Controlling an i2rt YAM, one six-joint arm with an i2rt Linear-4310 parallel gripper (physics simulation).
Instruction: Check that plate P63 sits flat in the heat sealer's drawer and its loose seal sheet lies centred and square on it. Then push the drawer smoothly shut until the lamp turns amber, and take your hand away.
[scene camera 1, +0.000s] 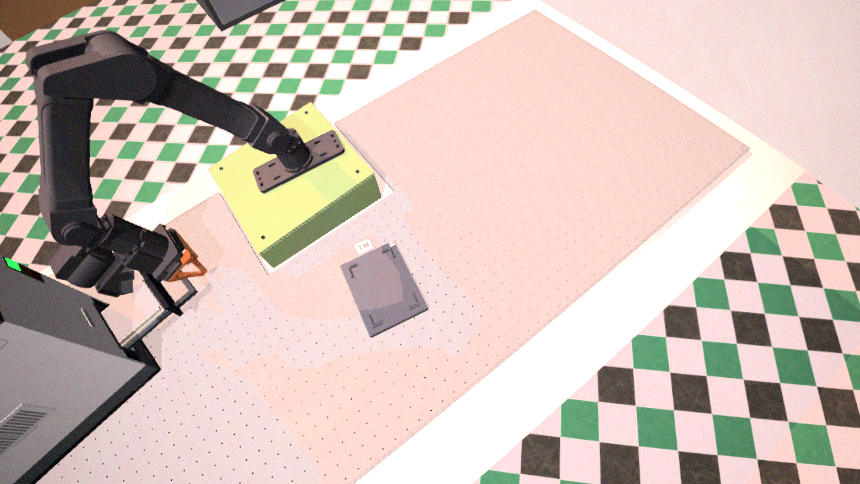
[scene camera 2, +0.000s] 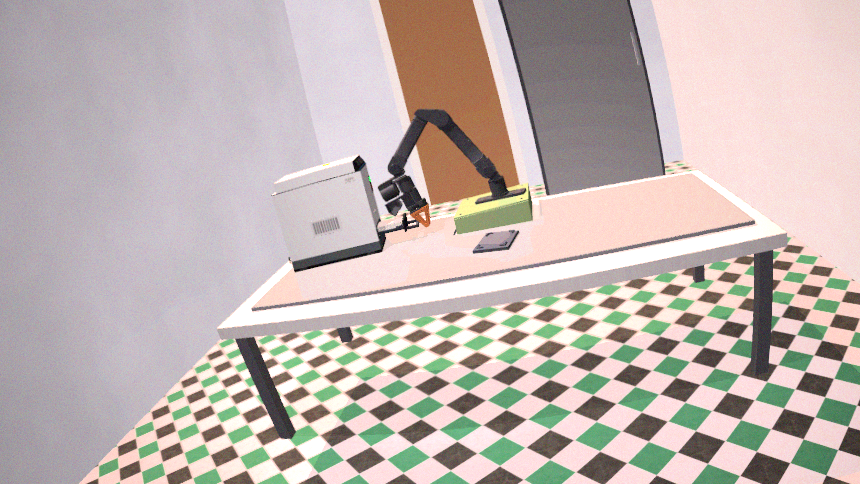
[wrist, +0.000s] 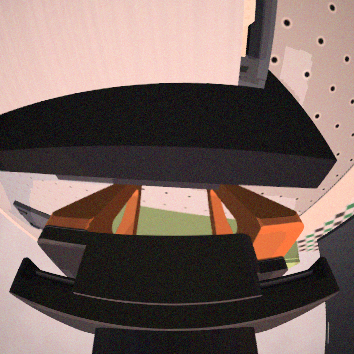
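Seen in the pictures: gripper, fingertip midpoint: (scene camera 1: 200, 265) (scene camera 2: 428, 225); arm's base, link origin: (scene camera 1: 299, 162) (scene camera 2: 501, 197).
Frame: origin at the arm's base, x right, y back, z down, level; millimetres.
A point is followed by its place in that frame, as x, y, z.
Note:
The heat sealer (scene camera 1: 66, 361) @[437, -282, -113] (scene camera 2: 327, 216) @[559, -326, -109] stands at the left, its lamp (scene camera 1: 13, 263) @[460, -117, -178] (scene camera 2: 369, 178) @[457, -125, -183] green. Its drawer stands partly out, with a black front panel (scene camera 1: 161, 293) @[332, -170, -13] (scene camera 2: 405, 222) @[326, -185, -4] (wrist: 165, 120) and a silver side rail (scene camera 1: 142, 326) @[382, -213, -4]. A pale flat surface (wrist: 125, 40) lies behind the panel in the wrist view; I cannot tell plate P63 from the seal sheet, nor see whether the sheet is centred. My gripper (scene camera 1: 191, 266) @[273, -109, 42] (scene camera 2: 421, 215) @[273, -109, 42] (wrist: 173, 177) @[273, -109, 42] is at the drawer's outer side by the handle (scene camera 1: 189, 290) @[292, -174, 11], its orange fingers part open with nothing between them. Contact with the drawer is hidden.
A dark grey pad (scene camera 1: 385, 291) @[-45, -339, 58] (scene camera 2: 496, 240) @[-47, -336, 58] with corner marks lies on the perforated mat (scene camera 1: 541, 150) @[-506, -192, 71] beside an "IN" label (scene camera 1: 363, 245) @[-46, -218, 70]. My arm's base stands on a yellow-green box (scene camera 1: 324, 225) @[9, -142, 52] (scene camera 2: 493, 215) @[4, -141, 28] behind the pad. The white table edge (scene camera 1: 541, 385) @[-214, -622, 83] runs along the front.

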